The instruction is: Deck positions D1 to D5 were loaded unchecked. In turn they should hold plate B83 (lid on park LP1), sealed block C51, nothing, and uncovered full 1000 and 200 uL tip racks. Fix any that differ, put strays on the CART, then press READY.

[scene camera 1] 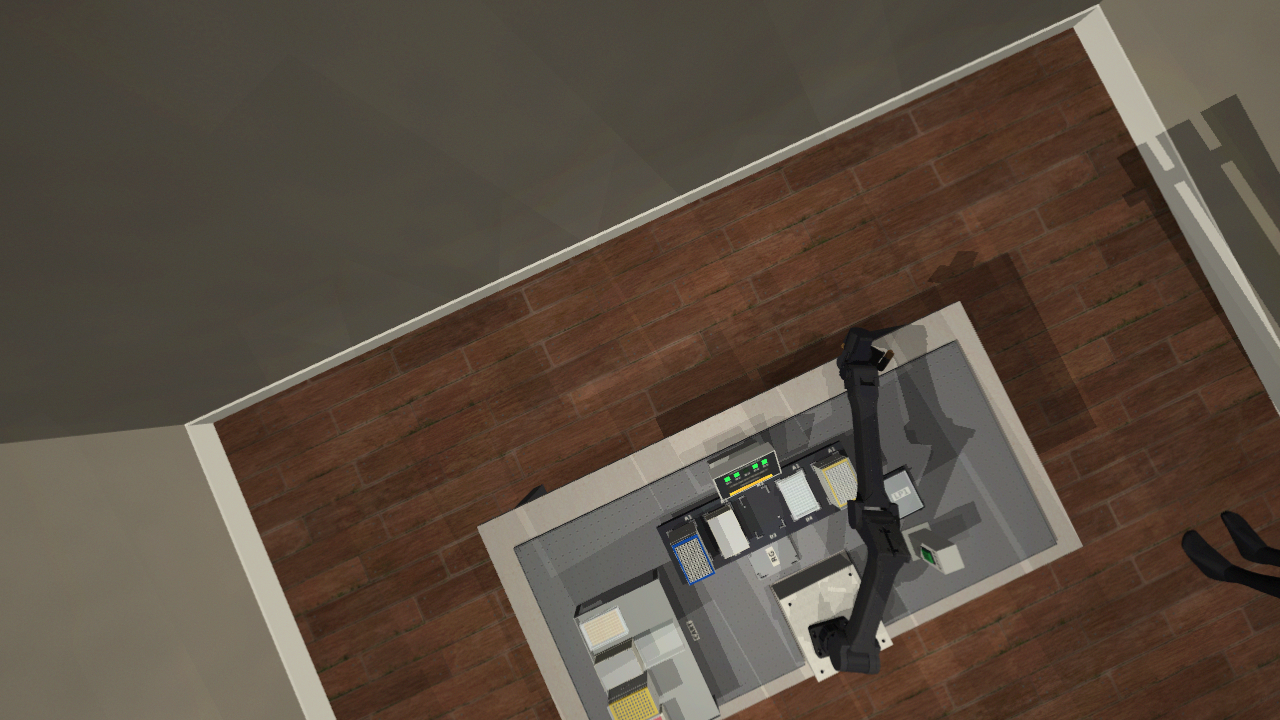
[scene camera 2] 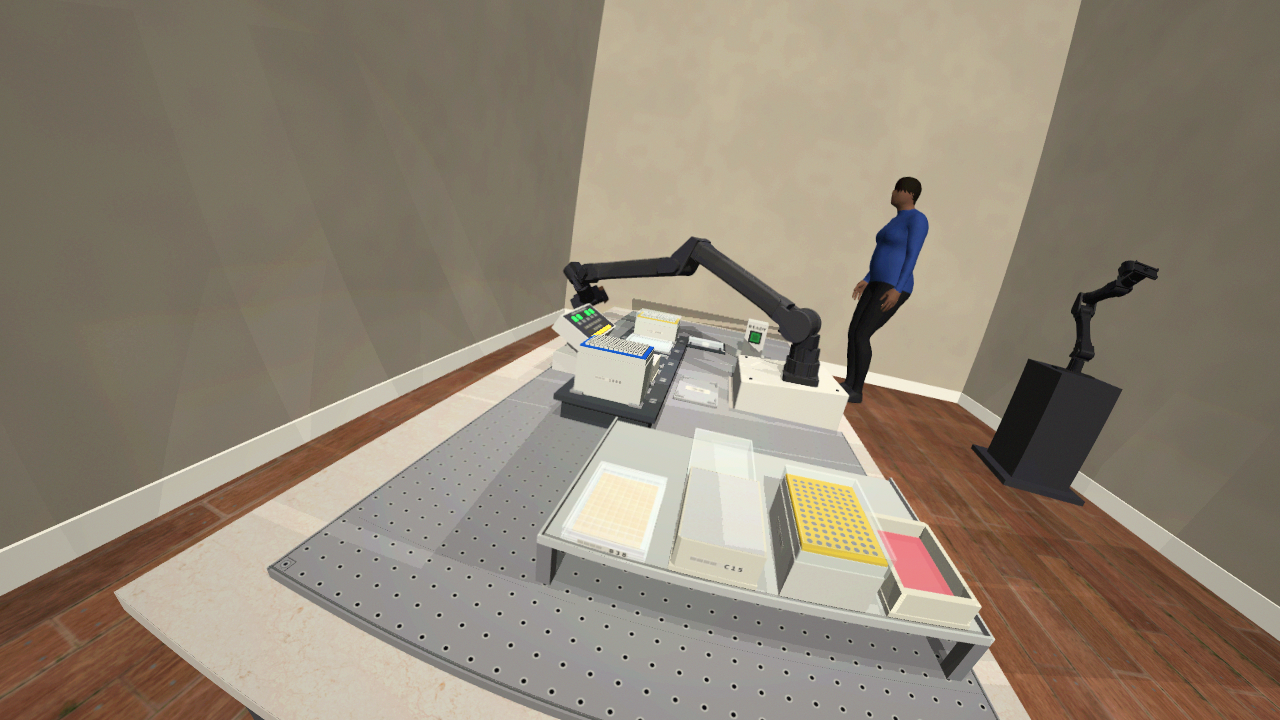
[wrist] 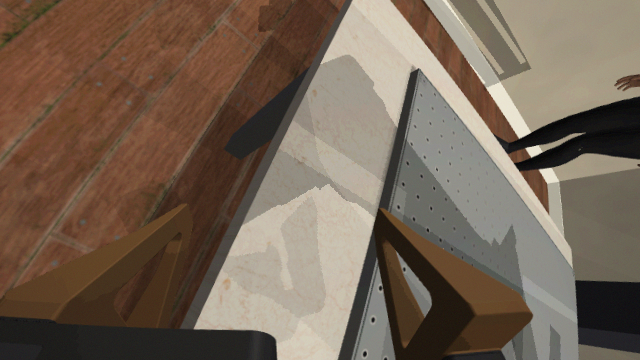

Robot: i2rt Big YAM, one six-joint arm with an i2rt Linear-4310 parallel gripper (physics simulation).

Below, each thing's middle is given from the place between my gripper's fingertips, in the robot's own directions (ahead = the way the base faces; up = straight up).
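Counting from my hand, I find the clear well plate [scene camera 1: 795,489] 2 cm above it, 38 cm behind it and 38 cm to the left of it. The pink trough [scene camera 2: 924,586] is 4 cm higher than my hand, 101 cm to the left of it and 93 cm behind it. Then there is the RG pad [scene camera 1: 783,548], 3 cm below my hand, 50 cm to the left of it and 57 cm behind it.
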